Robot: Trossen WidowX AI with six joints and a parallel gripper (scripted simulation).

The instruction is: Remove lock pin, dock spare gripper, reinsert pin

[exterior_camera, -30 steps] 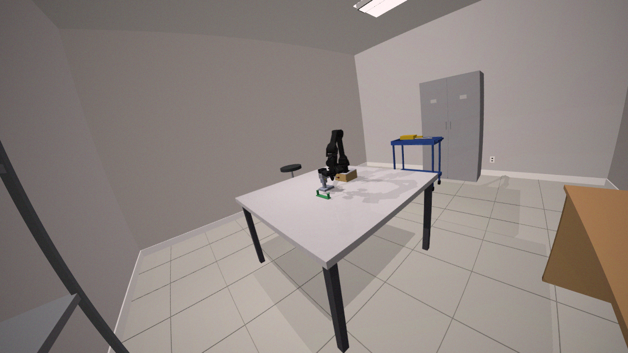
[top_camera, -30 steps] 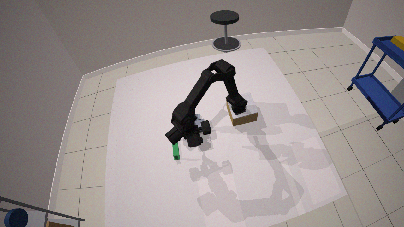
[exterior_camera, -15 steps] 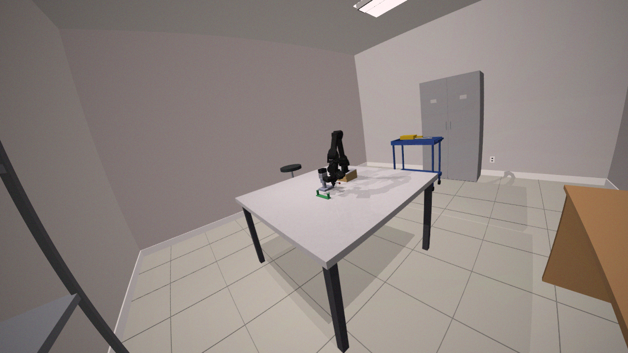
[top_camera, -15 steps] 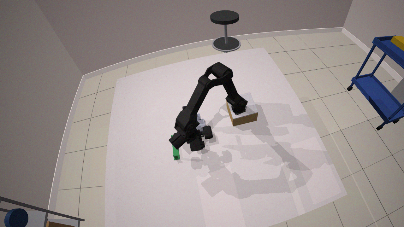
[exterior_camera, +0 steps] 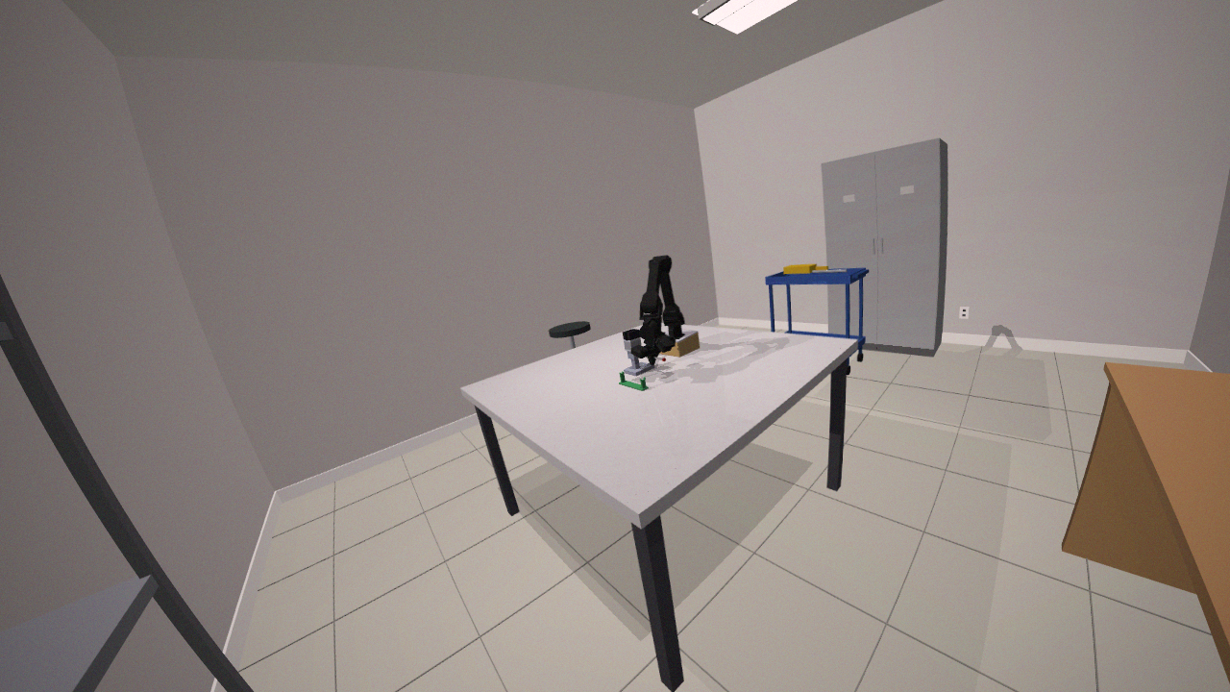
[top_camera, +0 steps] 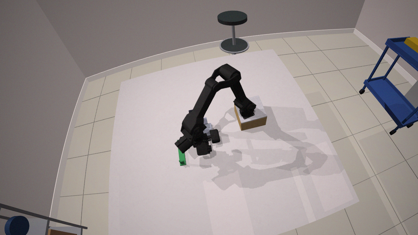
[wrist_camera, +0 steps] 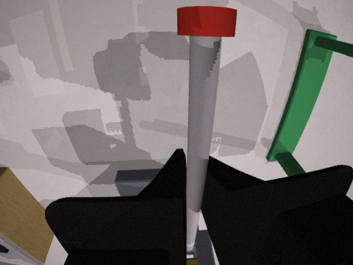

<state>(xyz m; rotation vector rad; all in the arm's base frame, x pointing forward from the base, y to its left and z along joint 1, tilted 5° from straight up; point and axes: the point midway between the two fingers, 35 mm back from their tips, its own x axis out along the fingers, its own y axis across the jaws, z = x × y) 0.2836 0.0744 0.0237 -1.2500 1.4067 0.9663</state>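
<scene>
Now: the grey mount 20 mm behind my gripper tip, 100 mm to the right of it and 10 mm above it. Round my gripper tip: green pin rest (120 mm ahead, 10 mm to the right, 20 mm below); spare gripper (20 mm behind, 100 mm to the right, 80 mm above).
</scene>
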